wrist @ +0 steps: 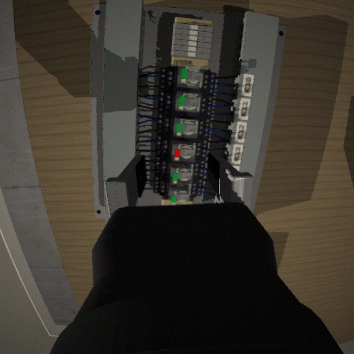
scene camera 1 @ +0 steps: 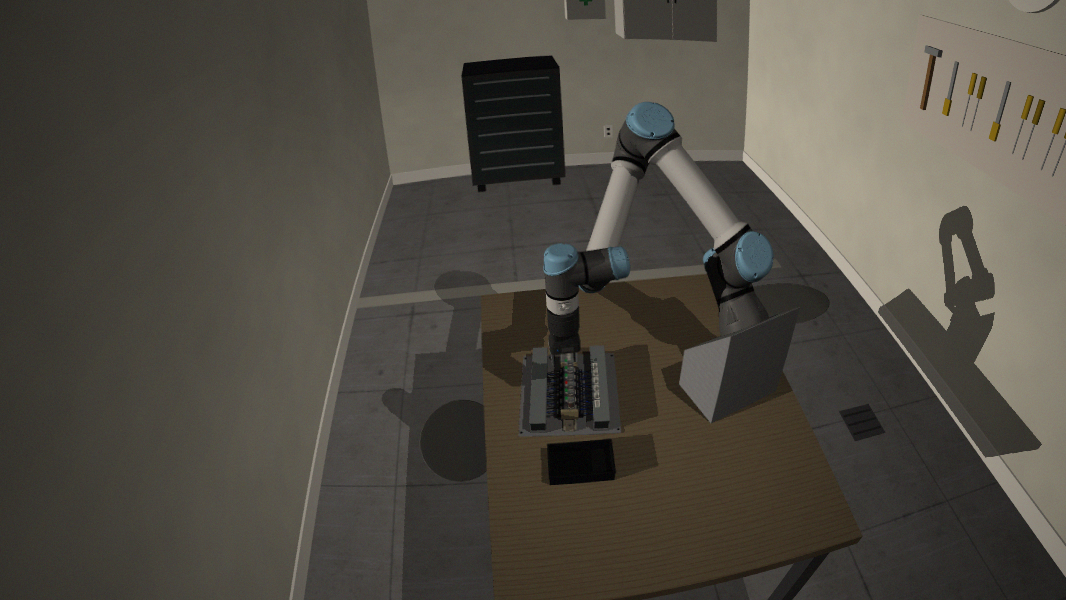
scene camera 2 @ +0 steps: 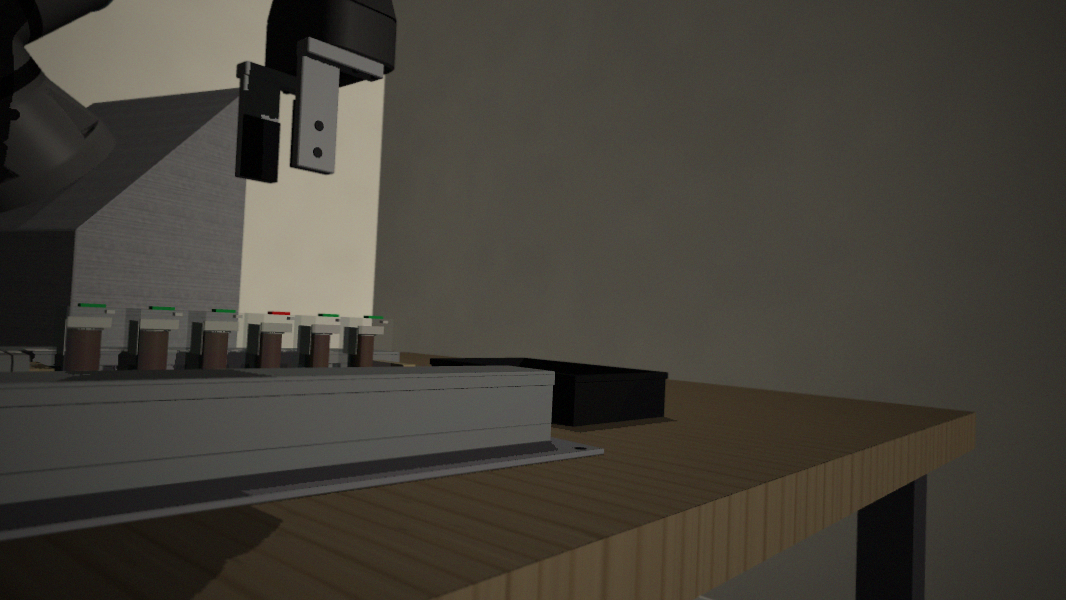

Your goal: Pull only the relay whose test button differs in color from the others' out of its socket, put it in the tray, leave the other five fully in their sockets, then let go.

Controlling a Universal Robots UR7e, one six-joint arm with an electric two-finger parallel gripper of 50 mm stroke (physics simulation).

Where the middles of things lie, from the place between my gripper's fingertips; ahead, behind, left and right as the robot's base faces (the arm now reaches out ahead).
Now: hand 10 mm past the relay [scene camera 2: 273, 340], 10 mm to the right of it and 100 mm above it.
